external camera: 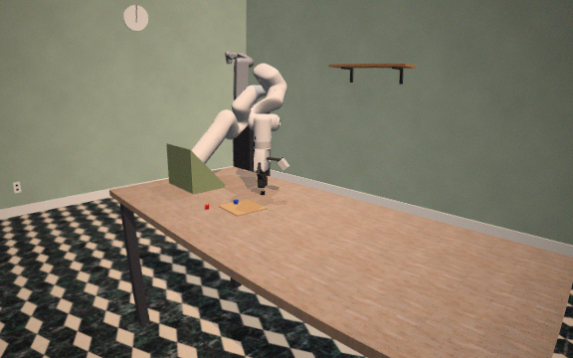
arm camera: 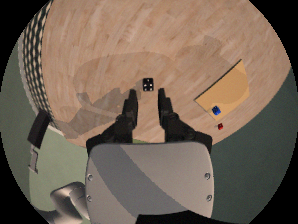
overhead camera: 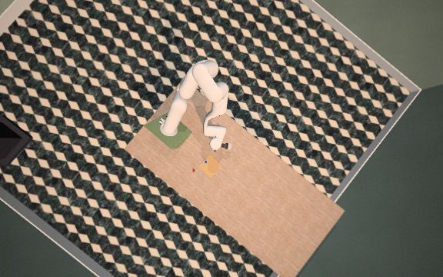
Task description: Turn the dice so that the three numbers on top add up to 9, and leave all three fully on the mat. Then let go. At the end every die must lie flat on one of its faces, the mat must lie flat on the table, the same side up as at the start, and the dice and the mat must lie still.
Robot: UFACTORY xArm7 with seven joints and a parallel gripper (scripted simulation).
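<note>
Now: hand 50 mm above the black die. From my hand the other things lie so: blue die (170 mm to the right, 40 mm below, 30 mm ahead); tan mat (180 mm to the right, 80 mm ahead, 50 mm below); red die (290 mm to the right, 50 mm below).
</note>
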